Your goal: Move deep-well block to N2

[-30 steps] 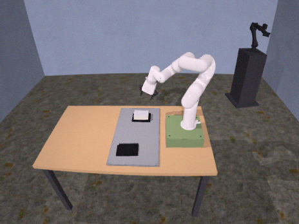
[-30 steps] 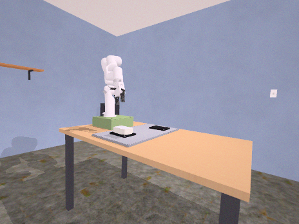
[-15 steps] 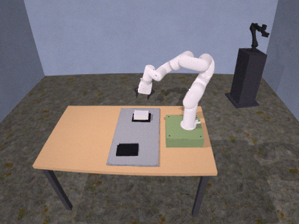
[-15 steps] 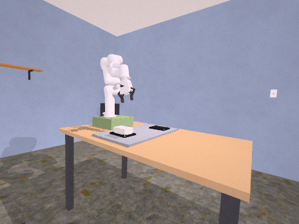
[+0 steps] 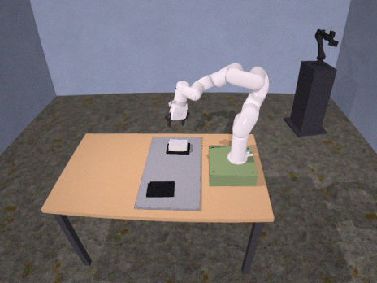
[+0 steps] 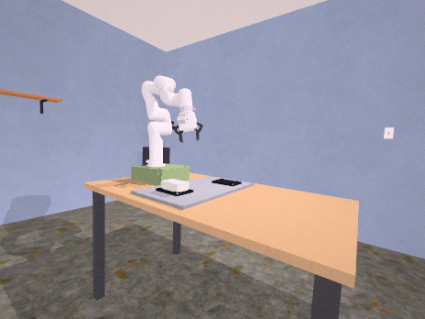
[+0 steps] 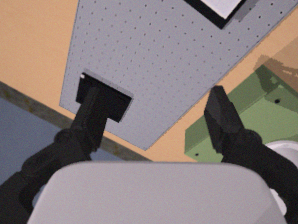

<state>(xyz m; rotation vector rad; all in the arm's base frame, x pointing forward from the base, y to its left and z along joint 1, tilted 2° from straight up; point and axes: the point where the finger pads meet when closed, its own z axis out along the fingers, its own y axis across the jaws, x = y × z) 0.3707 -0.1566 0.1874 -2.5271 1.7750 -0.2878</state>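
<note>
My hand is 1 cm past the white deep-well block, 11 cm to the left of it and 24 cm above it.
</note>
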